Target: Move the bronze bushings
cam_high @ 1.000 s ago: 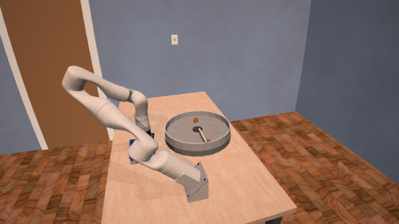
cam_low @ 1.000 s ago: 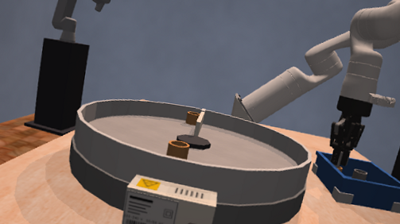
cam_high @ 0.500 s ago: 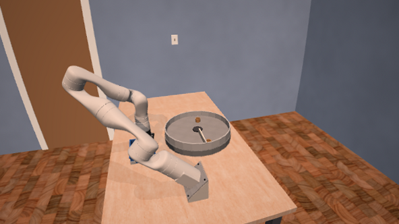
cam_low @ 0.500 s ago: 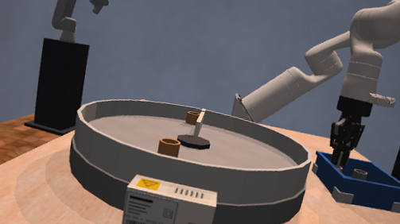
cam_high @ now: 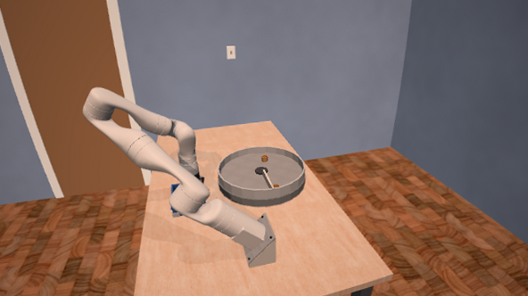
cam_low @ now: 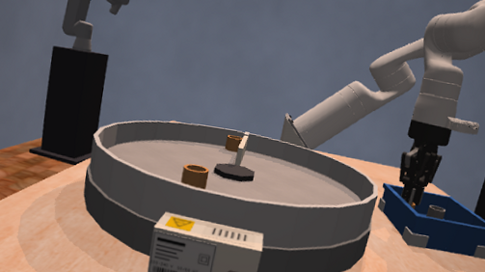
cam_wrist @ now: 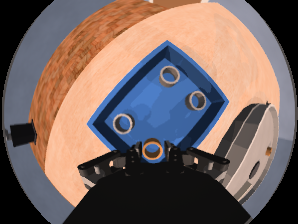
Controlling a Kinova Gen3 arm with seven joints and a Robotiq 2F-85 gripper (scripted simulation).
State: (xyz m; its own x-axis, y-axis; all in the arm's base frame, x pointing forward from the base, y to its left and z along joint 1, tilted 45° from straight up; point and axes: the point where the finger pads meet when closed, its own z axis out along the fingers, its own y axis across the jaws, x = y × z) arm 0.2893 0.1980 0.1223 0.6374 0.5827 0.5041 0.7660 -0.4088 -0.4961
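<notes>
My gripper is now 50 mm short of the blue crate, 30 mm to the right of it and 20 mm above it. The rest, counted from my hand: grey turntable disc (320 mm to the right, 160 mm ahead, 10 mm above).
</notes>
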